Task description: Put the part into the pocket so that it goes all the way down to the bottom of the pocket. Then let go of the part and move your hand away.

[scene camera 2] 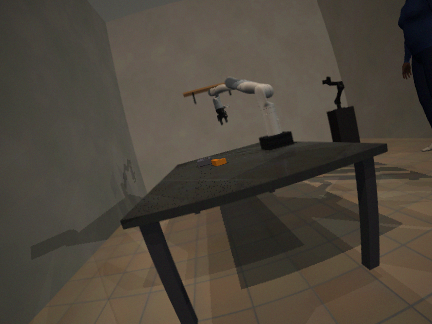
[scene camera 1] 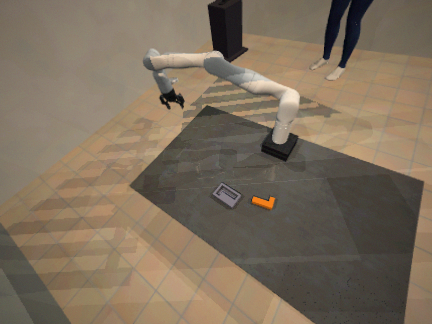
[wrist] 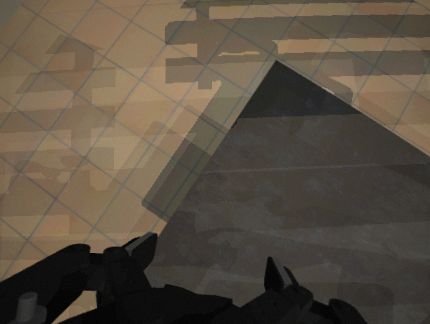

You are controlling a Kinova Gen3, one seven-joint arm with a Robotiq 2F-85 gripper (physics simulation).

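Frame: origin at the arm's base, x back, y down, z right, level; centimetres.
Where they show: gripper, fingertip midpoint: point(scene camera 2: 224, 123) point(scene camera 1: 176, 108) point(wrist: 209, 257); arm's base, link origin: point(scene camera 2: 274, 134) point(scene camera 1: 279, 138).
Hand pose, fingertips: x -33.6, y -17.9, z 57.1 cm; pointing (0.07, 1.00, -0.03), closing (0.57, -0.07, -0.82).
Things, the pixels of their top centre, and the offset from my fingertips. Level surfaces: height alone.
- orange L-shaped part, top centre: point(scene camera 2: 217, 159) point(scene camera 1: 263, 199) dx -3.9, dy +22.8, dz -74.0 cm
- grey block, top centre: point(scene camera 1: 226, 194) point(scene camera 2: 204, 159) dx -15.4, dy +22.2, dz -57.0 cm
- dark table, surface height: dy +25.8 cm
The orange L-shaped part point(scene camera 1: 264, 202) point(scene camera 2: 219, 162) lies flat on the table, a short way to the right of the grey block in scene camera 1. The grey block point(scene camera 1: 231, 200) point(scene camera 2: 202, 162) holds the L-shaped pocket and lies on the table; the part is outside it, with a gap between them in scene camera 1. My gripper point(scene camera 1: 173, 105) point(scene camera 2: 223, 123) point(wrist: 209, 257) is open and empty. It hangs high up, far from both the part and the block. The part and the block do not show in the wrist view.
The dark table point(scene camera 1: 310, 220) point(scene camera 2: 260, 175) point(wrist: 300, 200) carries the arm's black base point(scene camera 1: 280, 145) point(scene camera 2: 276, 140). A dark pedestal point(scene camera 1: 226, 27) point(scene camera 2: 343, 124) stands on the floor beyond it, and a person point(scene camera 1: 343, 35) point(scene camera 2: 420, 55) stands behind the table.
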